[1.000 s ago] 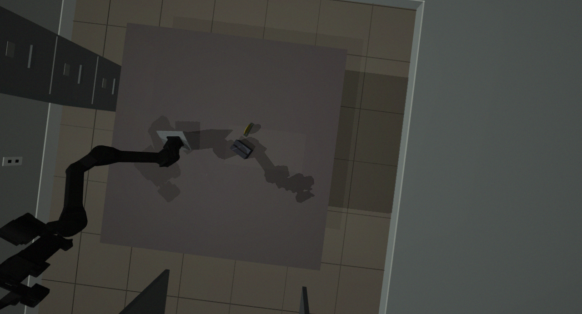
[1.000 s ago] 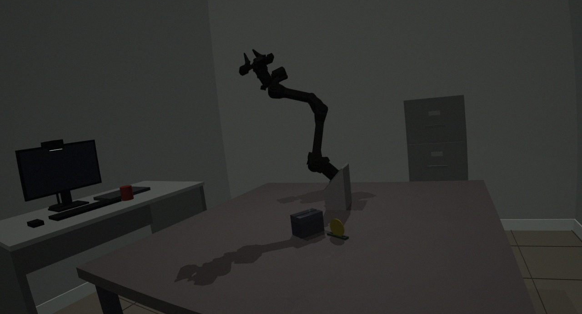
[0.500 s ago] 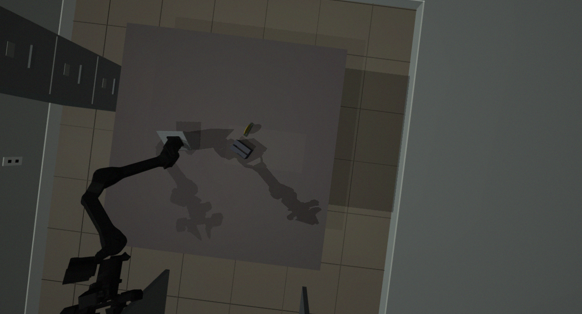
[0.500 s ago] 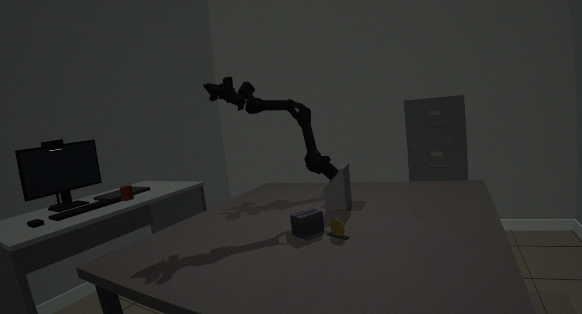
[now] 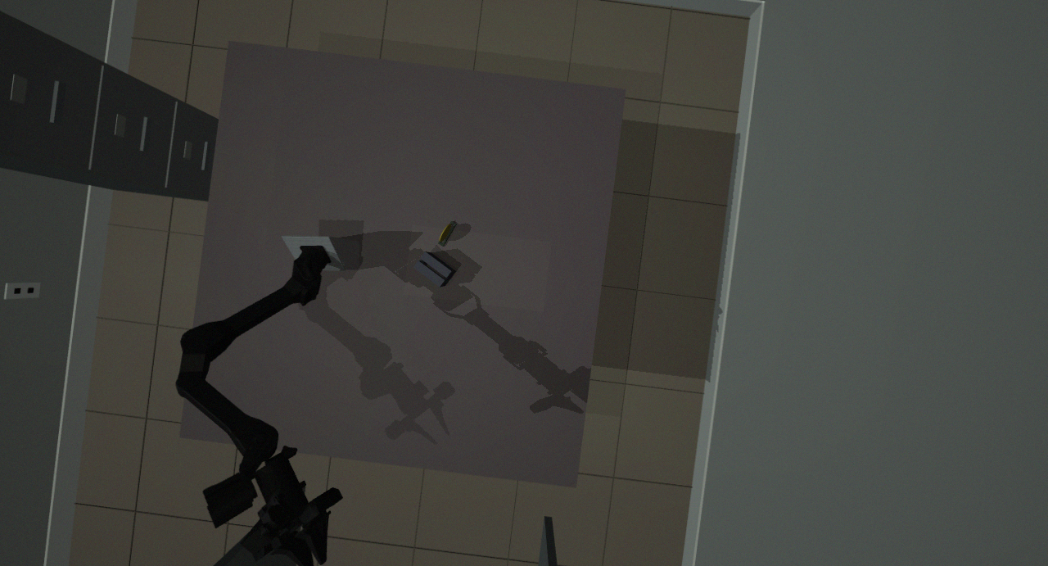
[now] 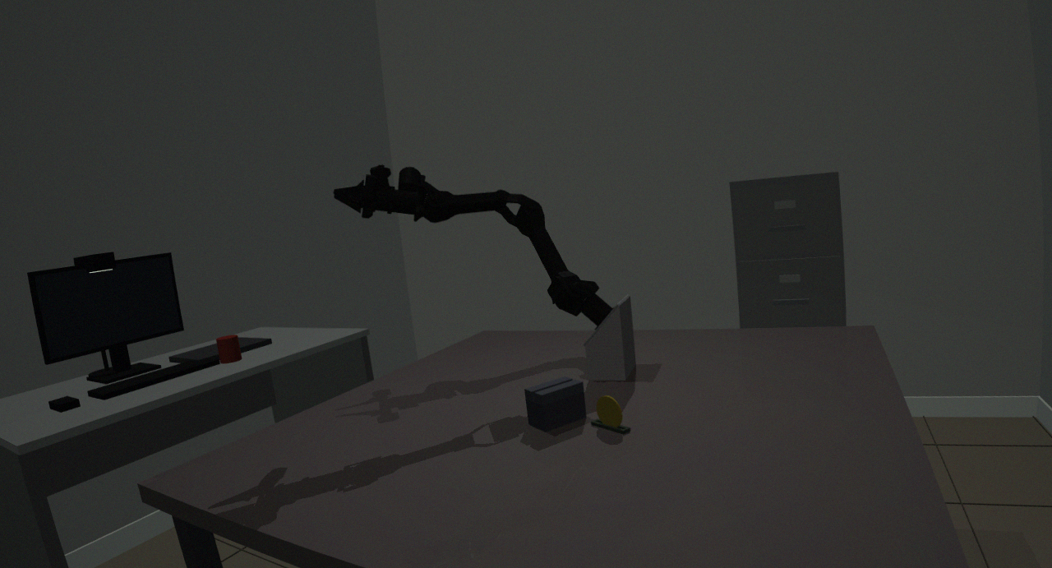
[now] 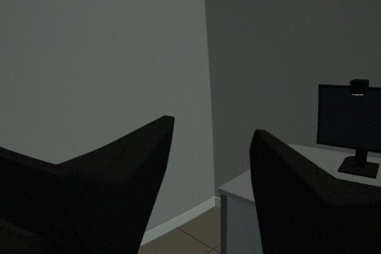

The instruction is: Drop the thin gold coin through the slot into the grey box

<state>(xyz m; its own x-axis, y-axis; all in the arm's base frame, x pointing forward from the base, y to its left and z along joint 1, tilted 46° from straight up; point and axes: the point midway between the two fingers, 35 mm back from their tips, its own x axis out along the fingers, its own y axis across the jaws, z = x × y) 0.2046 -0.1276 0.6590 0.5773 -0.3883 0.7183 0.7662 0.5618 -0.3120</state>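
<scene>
Now: gripper tip 13 cm short of the gold coin, 66 cm to the right of it and 49 cm above it.
</scene>
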